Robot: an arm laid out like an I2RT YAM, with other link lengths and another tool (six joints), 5 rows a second.
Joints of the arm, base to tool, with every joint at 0 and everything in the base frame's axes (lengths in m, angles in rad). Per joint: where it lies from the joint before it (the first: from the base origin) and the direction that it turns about. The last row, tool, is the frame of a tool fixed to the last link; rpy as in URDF.
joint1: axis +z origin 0 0 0.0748
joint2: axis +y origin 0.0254 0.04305 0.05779
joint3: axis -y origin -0.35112 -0.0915 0
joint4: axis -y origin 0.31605 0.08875 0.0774
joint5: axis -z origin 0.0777 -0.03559 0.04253
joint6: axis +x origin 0.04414 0 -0.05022
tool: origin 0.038 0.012 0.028 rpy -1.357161 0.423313 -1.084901
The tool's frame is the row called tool.
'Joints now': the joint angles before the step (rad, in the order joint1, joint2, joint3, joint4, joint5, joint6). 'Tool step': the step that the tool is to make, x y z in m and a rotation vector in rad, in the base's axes. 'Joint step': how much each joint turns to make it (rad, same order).
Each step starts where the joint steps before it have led.
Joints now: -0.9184 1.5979 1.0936 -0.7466 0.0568 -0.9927
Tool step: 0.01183 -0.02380 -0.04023 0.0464 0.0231 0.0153
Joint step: -0.0158 0.1303 0.0200 0.0605 -0.0180 -0.0270
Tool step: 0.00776 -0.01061 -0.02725 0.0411 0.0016 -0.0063
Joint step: -0.0042 0.0798 0.0090 0.0366 -0.0218 0.0078
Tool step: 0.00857 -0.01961 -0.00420 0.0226 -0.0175 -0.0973
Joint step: -0.0103 0.0566 0.0583 -0.0110 -0.0068 0.0910
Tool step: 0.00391 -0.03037 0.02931 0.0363 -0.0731 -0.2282
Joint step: -0.0311 0.0195 0.1146 -0.0818 -0.0331 0.2104
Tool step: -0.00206 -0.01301 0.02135 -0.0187 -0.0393 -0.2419
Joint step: -0.0037 -0.0234 0.0300 -0.0151 0.0397 0.2359
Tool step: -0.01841 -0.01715 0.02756 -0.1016 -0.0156 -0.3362
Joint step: -0.0130 -0.0505 0.0066 0.0112 0.1409 0.2953
